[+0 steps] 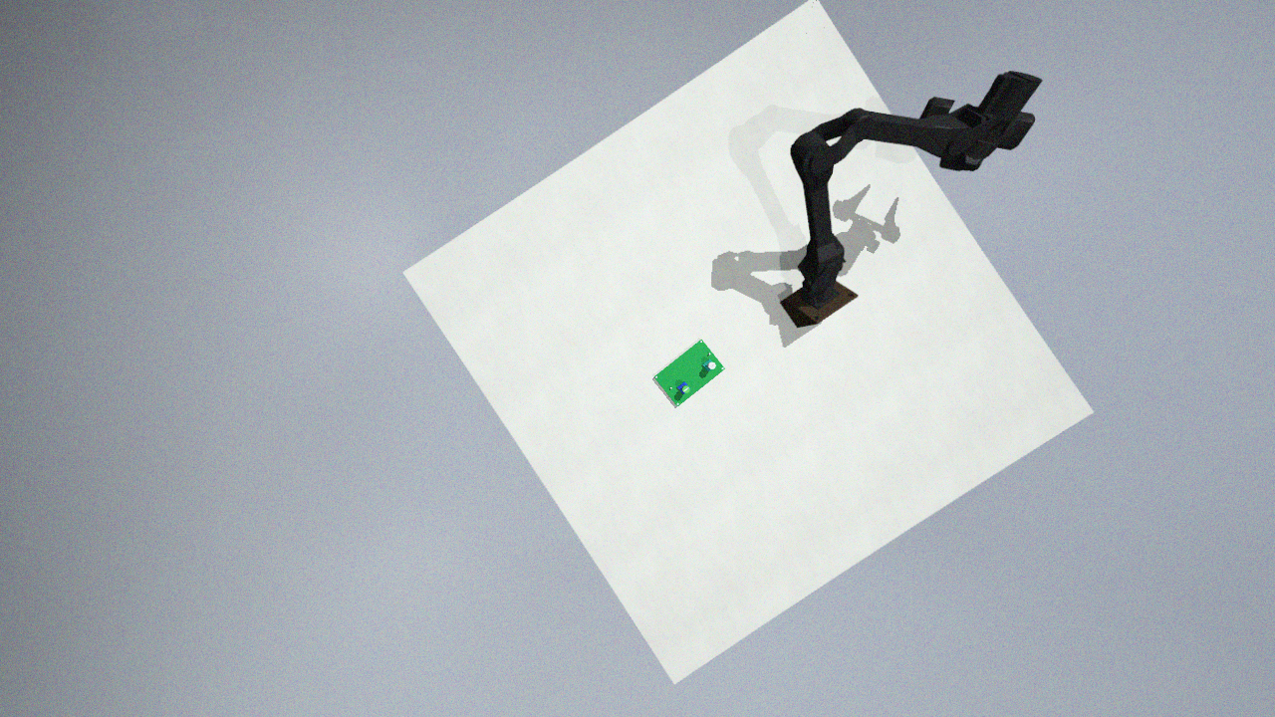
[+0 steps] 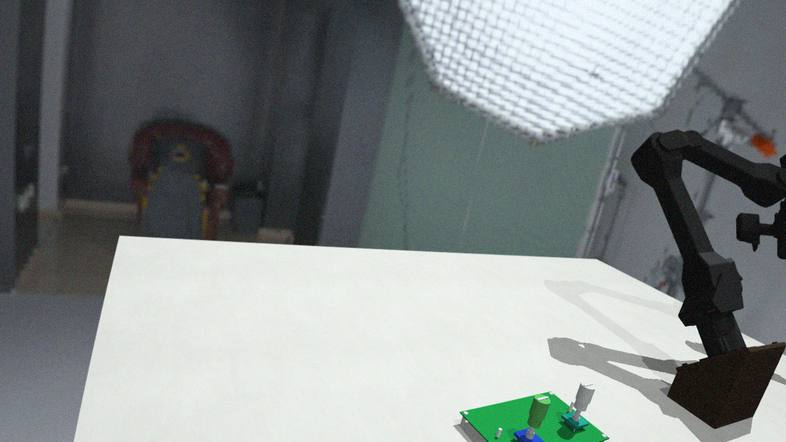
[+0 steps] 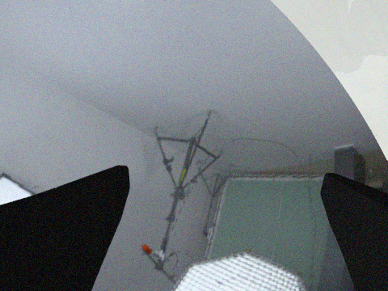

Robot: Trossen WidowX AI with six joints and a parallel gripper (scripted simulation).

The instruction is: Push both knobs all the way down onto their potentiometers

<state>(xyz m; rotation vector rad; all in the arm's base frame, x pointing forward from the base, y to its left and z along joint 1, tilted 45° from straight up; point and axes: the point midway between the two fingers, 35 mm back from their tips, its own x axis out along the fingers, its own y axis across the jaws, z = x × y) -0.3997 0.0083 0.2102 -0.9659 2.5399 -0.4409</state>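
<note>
The white knob is 74 cm ahead of my gripper tip, 15 cm below it and 14 cm to the left of it. Round my gripper tip: green knob (83 cm ahead, 15 cm to the left, 15 cm below).
</note>
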